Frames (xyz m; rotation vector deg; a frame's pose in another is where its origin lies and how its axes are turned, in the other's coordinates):
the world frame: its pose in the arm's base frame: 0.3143 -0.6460 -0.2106 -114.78 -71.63 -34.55
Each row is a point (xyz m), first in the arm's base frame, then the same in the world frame.
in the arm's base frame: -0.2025 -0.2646 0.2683
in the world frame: 0.3315 -0.7284 -0.0384
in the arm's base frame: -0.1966 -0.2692 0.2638
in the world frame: 0.3282 -0.7203 -0.0388
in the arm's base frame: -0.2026 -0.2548 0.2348
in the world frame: 0.3140 -0.7210 -0.0091
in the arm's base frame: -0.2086 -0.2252 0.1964
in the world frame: 0.3022 -0.7234 0.0382
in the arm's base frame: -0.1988 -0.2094 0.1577
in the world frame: 0.2889 -0.7074 0.0757
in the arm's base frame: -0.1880 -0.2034 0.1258
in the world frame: 0.2750 -0.6895 0.1014
